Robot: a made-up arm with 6 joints. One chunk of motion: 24 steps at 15 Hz.
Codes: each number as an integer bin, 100 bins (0 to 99) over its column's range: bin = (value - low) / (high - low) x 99, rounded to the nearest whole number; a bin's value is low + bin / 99 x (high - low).
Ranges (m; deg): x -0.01..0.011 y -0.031..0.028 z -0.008..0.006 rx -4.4..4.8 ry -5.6..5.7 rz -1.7..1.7
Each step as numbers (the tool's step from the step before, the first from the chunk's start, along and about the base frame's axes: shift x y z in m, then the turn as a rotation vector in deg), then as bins.
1 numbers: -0.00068 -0.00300 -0.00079 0.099 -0.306 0.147
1 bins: 44 47 51 48 46 54
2 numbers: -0.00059 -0.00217 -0.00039 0.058 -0.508 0.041
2 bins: 44 48 54 48 45 51
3 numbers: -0.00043 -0.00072 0.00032 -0.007 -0.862 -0.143
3 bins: 45 51 59 47 42 45
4 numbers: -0.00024 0.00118 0.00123 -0.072 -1.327 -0.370
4 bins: 46 54 65 47 37 39
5 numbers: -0.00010 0.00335 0.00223 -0.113 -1.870 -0.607
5 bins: 47 58 72 46 33 32
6 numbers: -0.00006 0.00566 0.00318 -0.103 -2.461 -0.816
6 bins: 47 62 79 46 28 26
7 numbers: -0.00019 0.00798 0.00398 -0.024 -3.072 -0.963
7 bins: 46 65 85 47 22 21
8 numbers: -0.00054 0.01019 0.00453 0.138 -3.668 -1.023
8 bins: 45 69 89 49 17 20
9 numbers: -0.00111 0.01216 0.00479 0.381 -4.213 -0.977
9 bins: 42 72 90 51 12 21
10 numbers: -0.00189 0.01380 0.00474 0.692 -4.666 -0.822
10 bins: 38 75 90 55 8 26
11 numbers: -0.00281 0.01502 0.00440 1.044 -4.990 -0.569
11 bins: 34 77 88 59 5 33
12 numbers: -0.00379 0.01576 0.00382 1.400 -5.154 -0.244
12 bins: 29 78 84 62 4 42
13 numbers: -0.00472 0.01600 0.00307 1.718 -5.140 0.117
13 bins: 25 79 78 66 4 53
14 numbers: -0.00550 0.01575 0.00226 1.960 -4.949 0.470
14 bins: 21 78 73 68 6 63
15 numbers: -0.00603 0.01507 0.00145 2.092 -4.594 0.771
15 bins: 19 77 67 70 9 72
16 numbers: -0.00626 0.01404 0.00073 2.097 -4.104 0.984
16 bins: 18 76 62 70 13 78
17 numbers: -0.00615 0.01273 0.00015 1.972 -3.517 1.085
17 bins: 18 73 58 69 18 81
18 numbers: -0.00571 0.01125 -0.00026 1.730 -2.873 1.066
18 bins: 20 71 55 66 24 81
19 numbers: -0.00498 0.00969 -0.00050 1.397 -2.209 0.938
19 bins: 24 68 53 62 30 77
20 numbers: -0.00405 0.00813 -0.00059 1.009 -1.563 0.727
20 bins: 28 66 52 58 35 71
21 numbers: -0.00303 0.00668 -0.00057 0.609 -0.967 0.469
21 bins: 33 63 53 54 41 63
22 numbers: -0.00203 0.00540 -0.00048 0.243 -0.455 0.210
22 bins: 38 61 53 50 45 56
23 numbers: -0.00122 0.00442 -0.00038 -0.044 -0.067 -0.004
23 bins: 41 59 54 47 48 49
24 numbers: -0.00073 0.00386 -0.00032 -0.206 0.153 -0.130
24 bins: 44 58 54 45 50 46
